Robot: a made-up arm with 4 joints.
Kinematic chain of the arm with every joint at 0, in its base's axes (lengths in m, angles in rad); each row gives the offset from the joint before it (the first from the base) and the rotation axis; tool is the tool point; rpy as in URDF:
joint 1: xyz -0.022 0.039 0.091 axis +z
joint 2: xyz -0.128 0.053 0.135 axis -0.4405 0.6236 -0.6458
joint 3: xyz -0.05 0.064 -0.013 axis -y
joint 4: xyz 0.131 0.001 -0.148 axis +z
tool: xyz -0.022 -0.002 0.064 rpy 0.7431 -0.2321 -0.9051
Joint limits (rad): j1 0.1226..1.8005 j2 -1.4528..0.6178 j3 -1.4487..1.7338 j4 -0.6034..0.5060
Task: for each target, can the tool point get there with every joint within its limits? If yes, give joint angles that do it. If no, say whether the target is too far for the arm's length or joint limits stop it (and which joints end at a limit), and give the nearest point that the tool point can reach.
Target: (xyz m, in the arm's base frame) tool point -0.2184 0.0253 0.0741
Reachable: yes | joints 0.6433 0.0175 -0.8266 0.3983
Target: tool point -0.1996 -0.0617 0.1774
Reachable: yes | joints 1.5894 -1.0891 -0.2540 0.4066
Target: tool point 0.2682 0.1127 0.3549
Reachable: no: joint limits stop it (at a limit: joint 1, joint 2, joint 4) | nearest point -0.0574 0.1439 0.2487 | short by 0.344 m
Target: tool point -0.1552 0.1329 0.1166
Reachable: yes | joints 0.3752 -0.3671 -0.3304 0.3378
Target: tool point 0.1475 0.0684 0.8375
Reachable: no: too far | nearest point -0.0611 -0.1354 0.3434 | short by 0.574 m
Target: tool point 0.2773 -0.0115 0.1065
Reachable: no: joint limits stop it (at a limit: joint 1, joint 2, joint 4) | nearest point -0.0548 -0.0597 0.1090 | short by 0.336 m
